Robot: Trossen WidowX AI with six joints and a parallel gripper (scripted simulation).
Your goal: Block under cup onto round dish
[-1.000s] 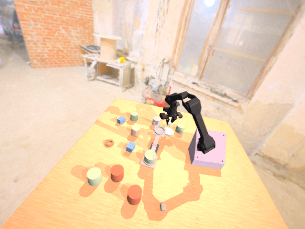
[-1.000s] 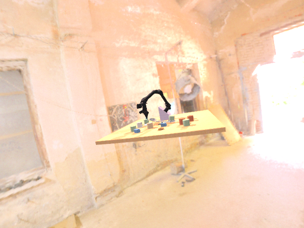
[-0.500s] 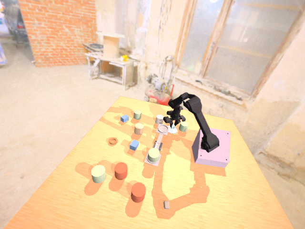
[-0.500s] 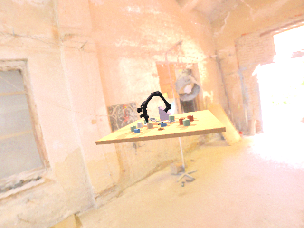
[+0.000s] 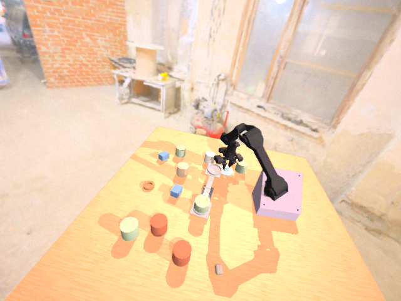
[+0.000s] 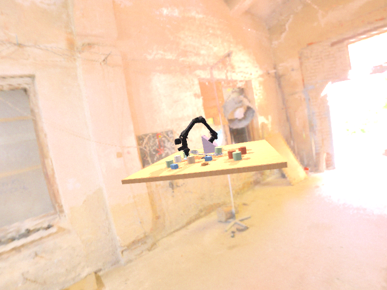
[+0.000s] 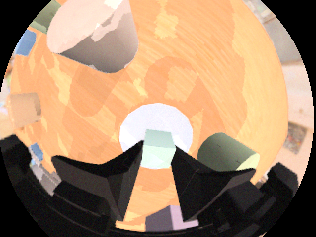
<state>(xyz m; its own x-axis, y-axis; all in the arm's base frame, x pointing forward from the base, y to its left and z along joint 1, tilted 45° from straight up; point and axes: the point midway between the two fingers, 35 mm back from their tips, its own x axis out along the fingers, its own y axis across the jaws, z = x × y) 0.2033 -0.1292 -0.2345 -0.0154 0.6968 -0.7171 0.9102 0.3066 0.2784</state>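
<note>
My gripper tip is right at the pale teal block. The rest, counted from my gripper tip: round white dish (2 cm below); then small balance (23 cm to the left, 11 cm ahead, 1 cm above).
</note>
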